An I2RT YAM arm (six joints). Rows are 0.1 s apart.
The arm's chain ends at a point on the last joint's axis. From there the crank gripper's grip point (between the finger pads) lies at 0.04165 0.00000 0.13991 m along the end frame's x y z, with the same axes.
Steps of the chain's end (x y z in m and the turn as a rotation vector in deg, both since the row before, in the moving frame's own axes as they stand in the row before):
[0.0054, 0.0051, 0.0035, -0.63, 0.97, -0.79]
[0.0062, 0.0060, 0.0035, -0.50, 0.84, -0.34]
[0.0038, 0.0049, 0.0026, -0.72, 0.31, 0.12]
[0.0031, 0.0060, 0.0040, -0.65, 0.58, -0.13]
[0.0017, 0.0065, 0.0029, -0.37, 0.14, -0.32]
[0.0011, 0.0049, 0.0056, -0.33, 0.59, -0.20]
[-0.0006, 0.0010, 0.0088, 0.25, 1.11, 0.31]
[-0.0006, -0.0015, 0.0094, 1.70, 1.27, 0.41]
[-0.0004, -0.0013, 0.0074, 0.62, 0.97, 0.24]
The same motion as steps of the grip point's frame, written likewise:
[0.0078, 0.0060, 0.0028, -0.63, 0.97, -0.79]
[0.0082, 0.0070, 0.0029, -0.50, 0.84, -0.34]
[0.0046, 0.0067, 0.0024, -0.72, 0.31, 0.12]
[0.0045, 0.0075, 0.0036, -0.65, 0.58, -0.13]
[0.0020, 0.0072, 0.0028, -0.37, 0.14, -0.32]
[0.0025, 0.0056, 0.0052, -0.33, 0.59, -0.20]
[0.0021, 0.0006, 0.0080, 0.25, 1.11, 0.31]
[0.0025, -0.0053, 0.0084, 1.70, 1.27, 0.41]
[0.0020, -0.0026, 0.0067, 0.62, 0.97, 0.24]

